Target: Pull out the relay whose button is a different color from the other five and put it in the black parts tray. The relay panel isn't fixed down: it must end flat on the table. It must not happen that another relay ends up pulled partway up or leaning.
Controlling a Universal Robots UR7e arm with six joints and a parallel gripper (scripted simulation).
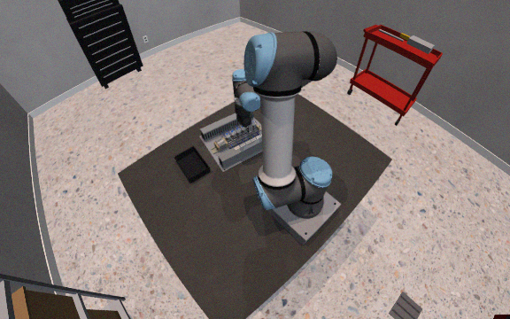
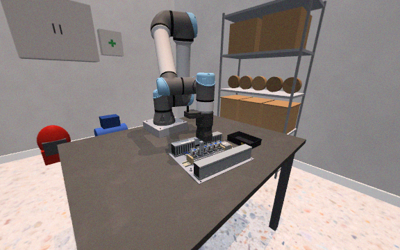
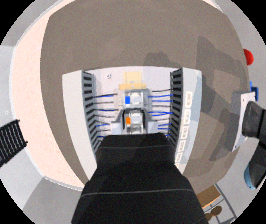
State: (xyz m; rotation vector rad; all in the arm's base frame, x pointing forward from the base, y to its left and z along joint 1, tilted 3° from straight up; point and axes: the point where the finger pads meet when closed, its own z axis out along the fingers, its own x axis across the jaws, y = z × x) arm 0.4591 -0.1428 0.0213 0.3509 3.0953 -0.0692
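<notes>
Now: hand 10 mm above the relay. The rest, counted from my hand: black parts tray (330 mm to the left, 60 mm ahead, 40 mm below); relay panel (70 mm to the left, 30 mm below, 20 mm ahead).
</notes>
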